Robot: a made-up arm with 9 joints. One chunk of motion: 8 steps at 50 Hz.
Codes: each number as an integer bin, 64 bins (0 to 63) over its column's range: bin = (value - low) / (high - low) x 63, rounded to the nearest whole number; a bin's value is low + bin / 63 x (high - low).
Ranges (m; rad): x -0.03..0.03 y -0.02..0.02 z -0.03..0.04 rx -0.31..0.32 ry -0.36..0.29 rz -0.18..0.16
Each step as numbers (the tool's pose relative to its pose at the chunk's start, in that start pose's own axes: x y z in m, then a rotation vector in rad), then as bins.
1 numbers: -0.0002 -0.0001 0.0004 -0.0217 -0.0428 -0.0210
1 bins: 31 31 27 29 31 29
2 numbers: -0.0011 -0.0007 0.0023 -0.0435 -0.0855 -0.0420
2 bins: 30 30 29 27 27 26
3 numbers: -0.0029 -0.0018 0.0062 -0.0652 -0.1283 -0.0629
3 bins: 28 29 33 24 22 22
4 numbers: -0.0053 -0.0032 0.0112 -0.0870 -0.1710 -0.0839
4 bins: 26 26 37 22 18 18
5 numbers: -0.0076 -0.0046 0.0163 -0.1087 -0.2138 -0.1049
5 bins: 24 24 42 20 14 14
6 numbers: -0.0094 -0.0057 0.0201 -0.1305 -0.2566 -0.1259
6 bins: 22 23 45 18 10 10
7 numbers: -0.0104 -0.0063 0.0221 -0.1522 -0.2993 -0.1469
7 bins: 21 22 47 16 6 6
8 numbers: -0.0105 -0.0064 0.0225 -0.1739 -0.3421 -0.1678
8 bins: 20 21 47 14 2 2
